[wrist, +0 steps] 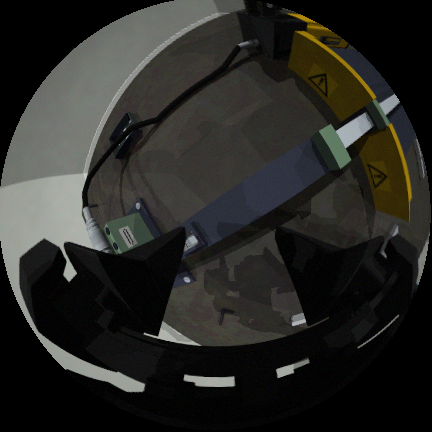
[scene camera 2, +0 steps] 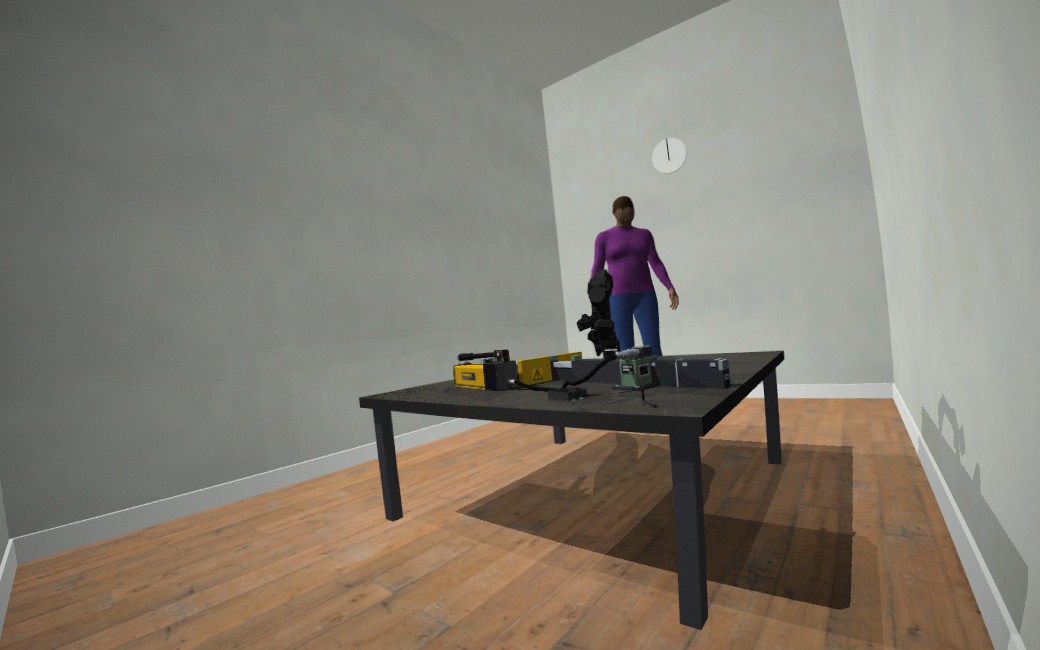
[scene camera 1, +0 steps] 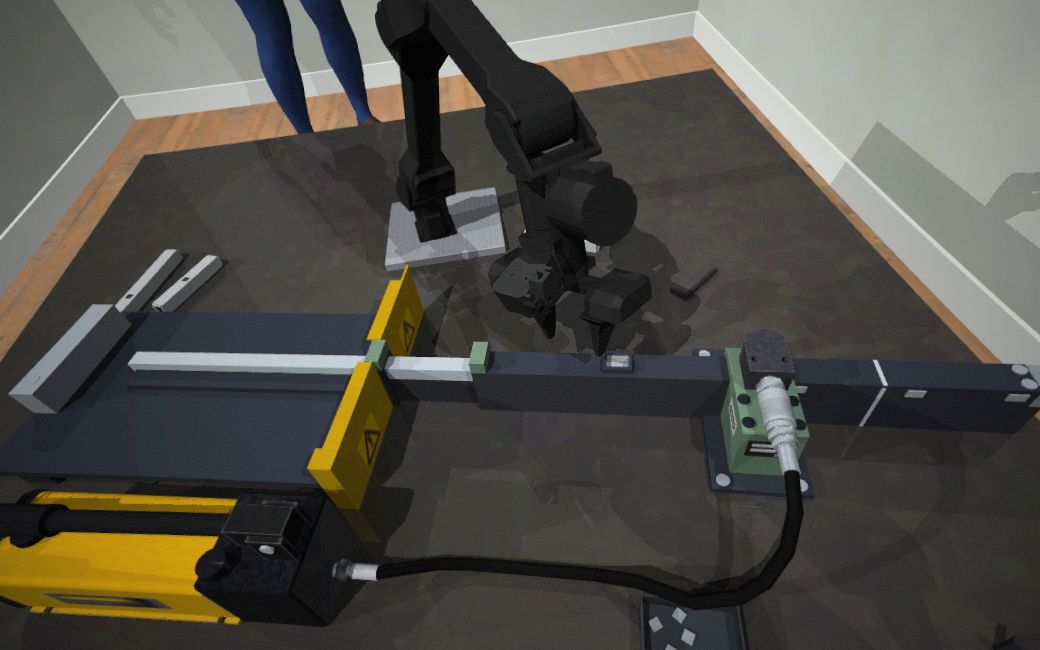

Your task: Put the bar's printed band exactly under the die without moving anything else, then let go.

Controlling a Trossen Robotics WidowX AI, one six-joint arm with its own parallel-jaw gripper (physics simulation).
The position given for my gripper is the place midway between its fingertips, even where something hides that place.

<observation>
My gripper (scene camera 1: 575, 345) is open, holding nothing. Also in view: a pale bar (scene camera 1: 226, 362). Further things: a yellow and black box (scene camera 1: 265, 557).
My gripper also shows in the wrist view (wrist: 231, 232) and in scene camera 2 (scene camera 2: 600, 354). The yellow and black box shows as well in the wrist view (wrist: 275, 39) and in scene camera 2 (scene camera 2: 490, 375).
</observation>
